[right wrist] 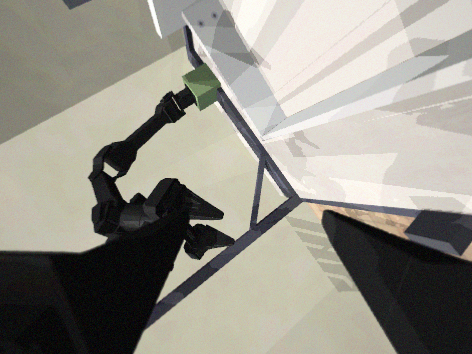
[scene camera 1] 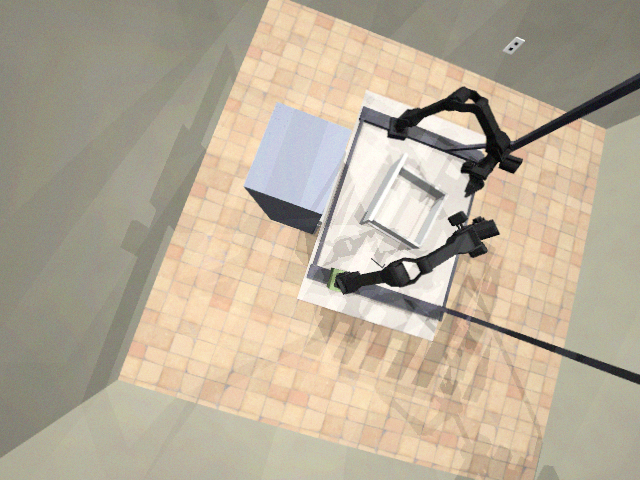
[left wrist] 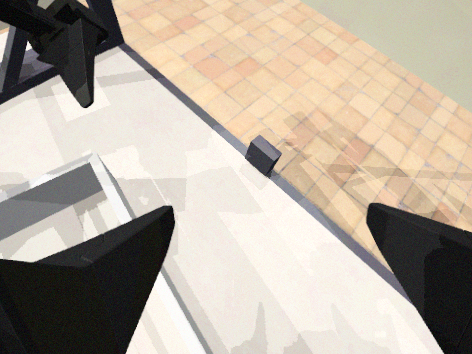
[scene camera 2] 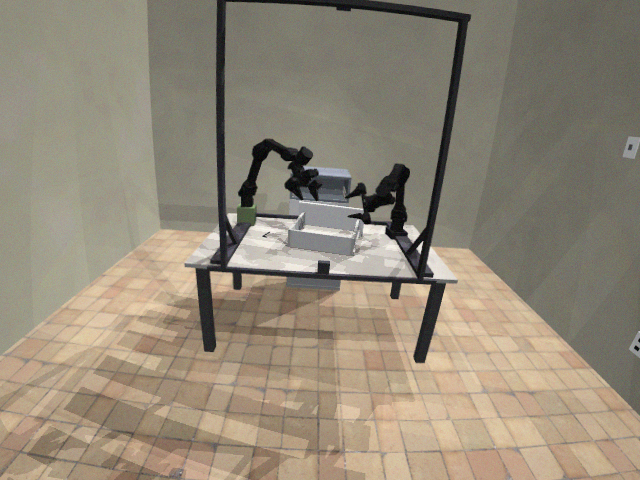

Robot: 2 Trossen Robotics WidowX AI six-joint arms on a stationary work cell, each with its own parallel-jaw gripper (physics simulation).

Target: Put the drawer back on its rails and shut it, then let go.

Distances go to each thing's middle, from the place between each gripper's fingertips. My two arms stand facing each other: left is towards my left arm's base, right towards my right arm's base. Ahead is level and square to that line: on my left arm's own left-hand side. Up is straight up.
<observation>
My right hand is 180 mm short of the white drawer (right wrist: 287,72), 160 mm above it and 80 mm to the right of it. From my right hand the other things lie so: dark box (right wrist: 437,230): 210 mm below, 210 mm behind, 80 mm to the left; blue-grey cabinet (scene camera 1: 292,174): 740 mm ahead, 180 mm below, 170 mm to the left.
My left hand is 16 cm past the dark box, 9 cm to the left of it and 24 cm above it. Round my left hand: white drawer: 23 cm ahead, 8 cm to the right, 20 cm below; then blue-grey cabinet: 79 cm ahead, 21 cm below.
</observation>
